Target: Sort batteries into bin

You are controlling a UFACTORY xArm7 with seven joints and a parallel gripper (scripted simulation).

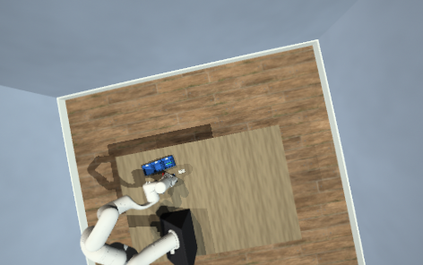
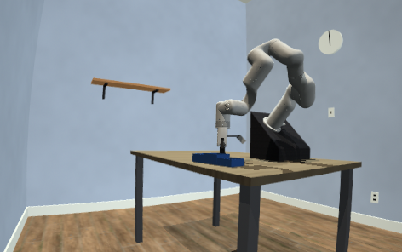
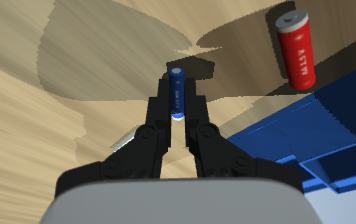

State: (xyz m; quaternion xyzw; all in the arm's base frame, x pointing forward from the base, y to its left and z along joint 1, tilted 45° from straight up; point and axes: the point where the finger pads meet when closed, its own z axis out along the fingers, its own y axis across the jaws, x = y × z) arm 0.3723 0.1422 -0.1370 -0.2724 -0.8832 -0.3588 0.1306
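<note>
The small green battery lies 110 mm ahead of my hand, 20 mm to the left of it and 10 mm below it. From my hand the other things lie so: red battery (80 mm to the left, 20 mm below, 20 mm ahead); small blue battery (20 mm below); white domino (70 mm to the right, 30 mm ahead, 20 mm below).
</note>
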